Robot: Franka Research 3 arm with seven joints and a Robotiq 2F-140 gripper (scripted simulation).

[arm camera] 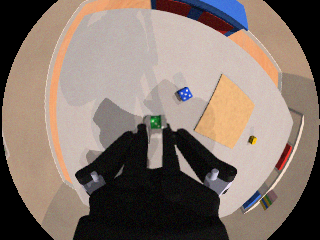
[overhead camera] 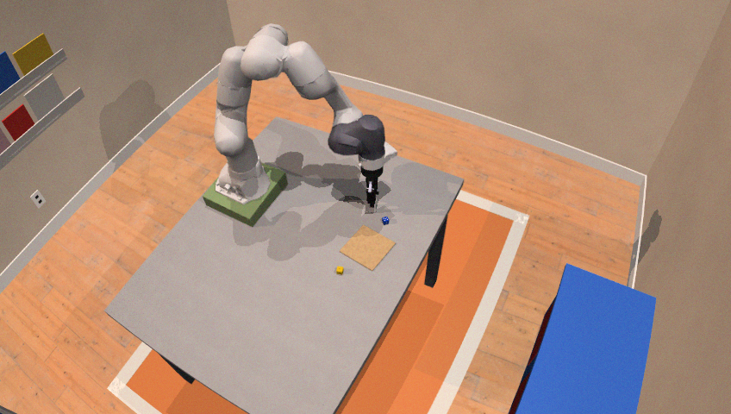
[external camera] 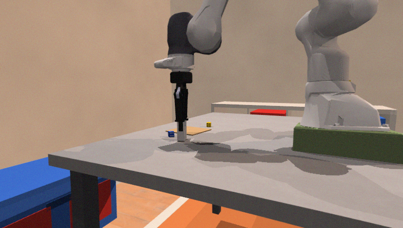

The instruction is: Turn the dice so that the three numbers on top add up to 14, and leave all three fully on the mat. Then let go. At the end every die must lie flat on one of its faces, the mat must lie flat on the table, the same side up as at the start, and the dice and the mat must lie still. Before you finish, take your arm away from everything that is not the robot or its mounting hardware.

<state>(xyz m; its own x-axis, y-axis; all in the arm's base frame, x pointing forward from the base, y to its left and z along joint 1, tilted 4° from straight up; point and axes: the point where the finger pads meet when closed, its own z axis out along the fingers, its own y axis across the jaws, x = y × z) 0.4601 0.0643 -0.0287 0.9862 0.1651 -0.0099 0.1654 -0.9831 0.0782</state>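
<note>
Now: hand 30 mm short of the tan mat, 170 mm to the left of it and 30 mm above it. Also, from my hand: yellow die 20 mm behind, 290 mm to the right, 20 mm below; blue die 60 mm ahead, 50 mm to the right, 20 mm below; green die 20 mm below.
</note>
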